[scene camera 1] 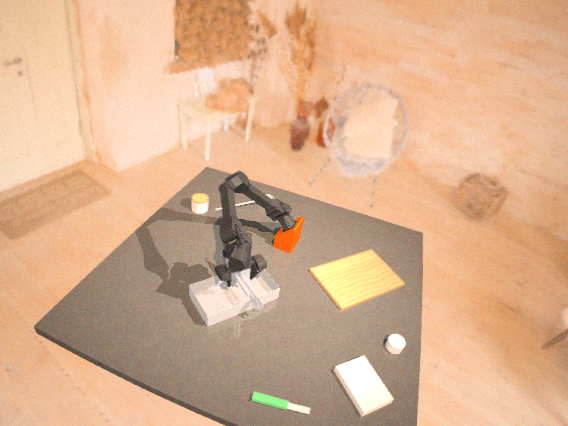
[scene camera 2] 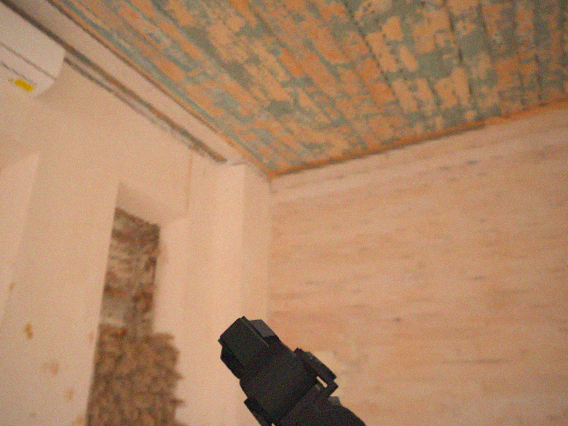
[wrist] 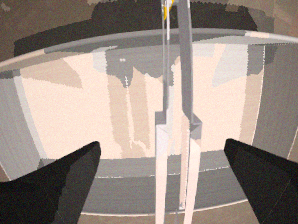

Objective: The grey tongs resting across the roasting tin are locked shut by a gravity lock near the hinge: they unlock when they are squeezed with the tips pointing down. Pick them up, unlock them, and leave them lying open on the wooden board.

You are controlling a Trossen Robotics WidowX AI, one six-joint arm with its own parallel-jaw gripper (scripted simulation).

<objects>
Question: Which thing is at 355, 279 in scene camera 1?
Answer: A wooden board.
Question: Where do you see a roasting tin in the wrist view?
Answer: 106, 88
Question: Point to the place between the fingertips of my gripper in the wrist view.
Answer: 164, 147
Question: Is my gripper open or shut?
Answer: Open.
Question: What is my gripper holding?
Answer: Nothing.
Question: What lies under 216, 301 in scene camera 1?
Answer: A roasting tin.
</objects>
